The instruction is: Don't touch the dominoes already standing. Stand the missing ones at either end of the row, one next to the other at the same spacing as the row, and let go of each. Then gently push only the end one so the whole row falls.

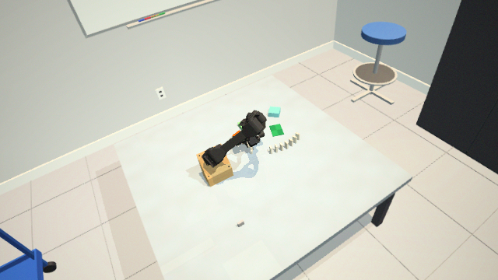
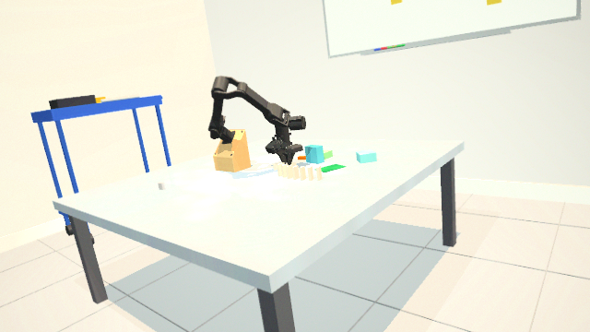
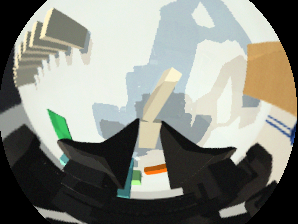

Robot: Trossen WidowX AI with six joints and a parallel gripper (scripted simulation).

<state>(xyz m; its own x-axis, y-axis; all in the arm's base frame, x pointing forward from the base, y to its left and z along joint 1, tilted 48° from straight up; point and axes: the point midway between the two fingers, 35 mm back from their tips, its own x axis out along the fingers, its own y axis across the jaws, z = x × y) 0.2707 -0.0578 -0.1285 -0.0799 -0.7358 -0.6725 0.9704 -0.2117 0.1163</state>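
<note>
Now: gripper tip 140 mm to the right of the orange piece, 10 mm below it and 10 mm past it. From my gripper tip the other things lie so: pale cyan block (300 mm ahead, 150 mm to the left, 20 mm above); flat green block (220 mm ahead, 10 mm to the left); light green block (180 mm to the left, 70 mm ahead, 10 mm above).
</note>
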